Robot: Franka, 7 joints.
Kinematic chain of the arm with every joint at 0, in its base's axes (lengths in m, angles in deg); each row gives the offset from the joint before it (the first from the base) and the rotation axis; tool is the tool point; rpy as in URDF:
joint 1: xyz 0 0 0.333 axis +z
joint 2: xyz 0 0 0 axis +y
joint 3: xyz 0 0 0.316 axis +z
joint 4: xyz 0.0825 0 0 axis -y
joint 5: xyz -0.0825 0 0.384 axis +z
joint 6: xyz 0 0 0 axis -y
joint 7: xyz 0.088 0 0 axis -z
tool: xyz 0 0 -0.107 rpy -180 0 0
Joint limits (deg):
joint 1: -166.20..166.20
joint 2: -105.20..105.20
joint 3: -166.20..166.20
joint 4: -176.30..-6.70
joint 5: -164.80..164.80
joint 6: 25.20..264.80
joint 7: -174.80..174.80
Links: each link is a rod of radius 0.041 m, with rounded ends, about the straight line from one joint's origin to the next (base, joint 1, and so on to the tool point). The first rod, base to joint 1, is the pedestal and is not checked.
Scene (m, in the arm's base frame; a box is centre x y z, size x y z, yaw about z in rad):
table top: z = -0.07
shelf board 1: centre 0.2 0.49 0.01 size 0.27 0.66 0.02 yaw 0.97
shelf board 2: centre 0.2 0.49 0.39 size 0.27 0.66 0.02 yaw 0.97
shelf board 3: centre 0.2 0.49 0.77 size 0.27 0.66 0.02 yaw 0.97
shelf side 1: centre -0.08 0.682 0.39 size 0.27 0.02 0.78 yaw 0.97
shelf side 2: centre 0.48 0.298 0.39 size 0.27 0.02 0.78 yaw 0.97
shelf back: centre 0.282 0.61 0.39 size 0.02 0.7 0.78 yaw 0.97
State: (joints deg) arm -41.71 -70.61 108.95 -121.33 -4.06 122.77 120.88
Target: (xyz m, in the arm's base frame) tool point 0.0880 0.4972 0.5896
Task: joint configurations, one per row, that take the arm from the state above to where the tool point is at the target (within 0.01 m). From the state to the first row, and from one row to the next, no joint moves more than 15 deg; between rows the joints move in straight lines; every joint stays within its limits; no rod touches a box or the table.
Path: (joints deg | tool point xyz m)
1: -28.77 -74.42 107.87 -124.60 -8.23 122.67 121.78 | 0.1592 0.4902 0.1970
2: -15.83 -78.23 106.78 -127.87 -12.40 122.56 122.67 | 0.0780 0.4928 0.2026
3: -2.89 -82.04 105.70 -131.15 -16.57 122.46 123.57 | -0.0003 0.4833 0.2123
4: 10.05 -85.85 104.61 -134.42 -20.74 122.36 124.46 | -0.0747 0.4626 0.2259
5: 22.99 -89.66 103.53 -137.69 -24.91 122.26 125.36 | -0.1440 0.4308 0.2427
6: 35.93 -93.47 102.45 -140.96 -29.08 122.15 126.25 | -0.2064 0.3886 0.2621
7: 29.52 -95.23 90.02 -140.24 -24.36 115.26 124.91 | -0.1643 0.4013 0.3624
8: 23.12 -96.99 77.59 -139.51 -19.63 108.38 123.57 | -0.1191 0.3871 0.4531
9: 16.72 -98.75 65.15 -138.79 -14.91 101.49 122.22 | -0.0787 0.3502 0.5297
10: 10.31 -100.52 52.72 -138.07 -10.19 94.60 120.88 | -0.0490 0.2972 0.5896
11: -3.37 -88.79 59.16 -126.99 -9.27 105.75 120.88 | 0.0094 0.4081 0.5918
12: -17.04 -77.07 65.59 -115.91 -8.35 116.89 120.88 | 0.0880 0.4972 0.5896

